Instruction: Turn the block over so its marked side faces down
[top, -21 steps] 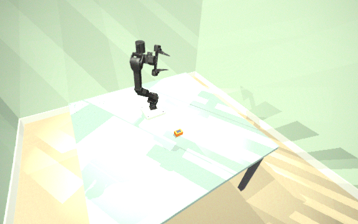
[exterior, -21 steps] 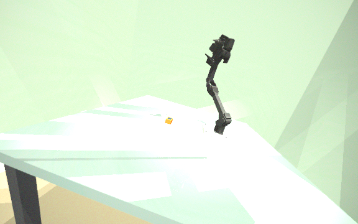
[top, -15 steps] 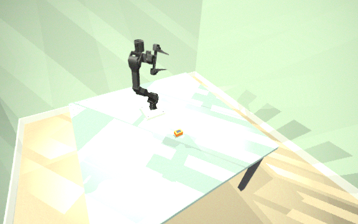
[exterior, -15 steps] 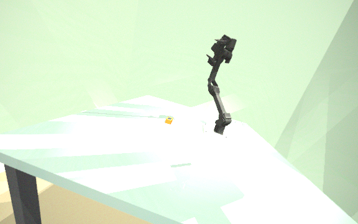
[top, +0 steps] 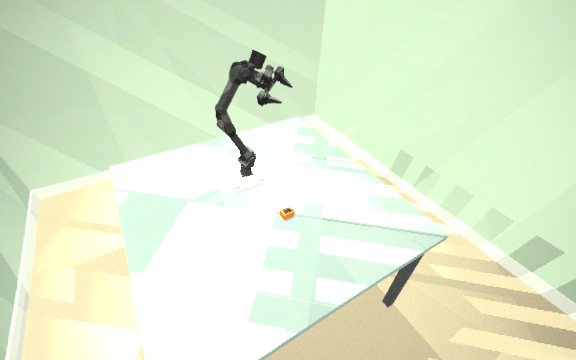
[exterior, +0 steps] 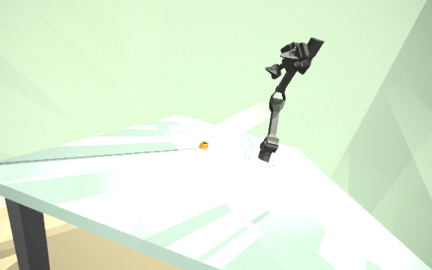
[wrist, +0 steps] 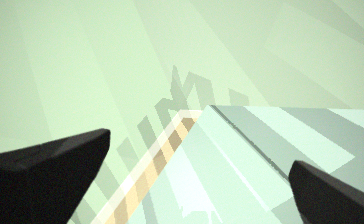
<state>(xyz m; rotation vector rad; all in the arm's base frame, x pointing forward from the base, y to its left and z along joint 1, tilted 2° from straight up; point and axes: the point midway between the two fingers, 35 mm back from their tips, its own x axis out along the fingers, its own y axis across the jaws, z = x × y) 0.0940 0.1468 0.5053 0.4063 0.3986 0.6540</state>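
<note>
My gripper tip is now 240 mm short of the orange block, 80 mm to the left of it and 490 mm above it.
</note>
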